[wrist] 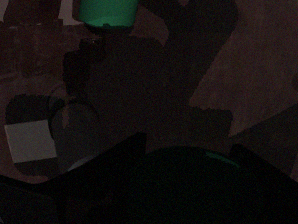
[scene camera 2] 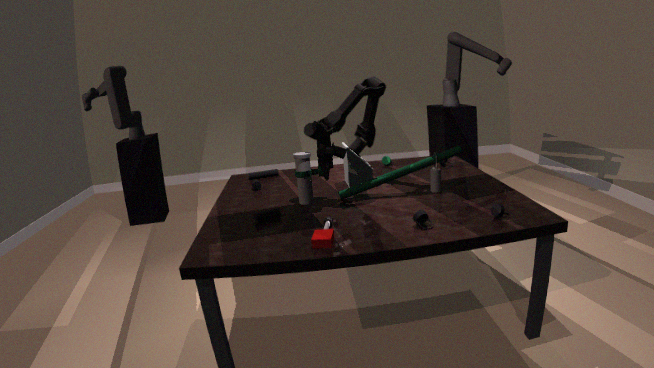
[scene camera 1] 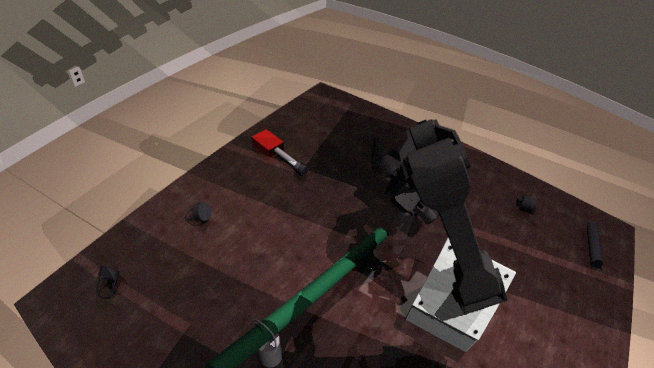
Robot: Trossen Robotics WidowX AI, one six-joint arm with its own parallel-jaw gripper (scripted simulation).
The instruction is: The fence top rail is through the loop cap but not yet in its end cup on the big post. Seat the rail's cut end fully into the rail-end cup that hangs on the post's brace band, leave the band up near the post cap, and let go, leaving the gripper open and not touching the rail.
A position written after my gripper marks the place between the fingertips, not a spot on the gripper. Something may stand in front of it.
Observation:
In view: my gripper (wrist: 188,148) and a green top rail (scene camera 2: 430,161).

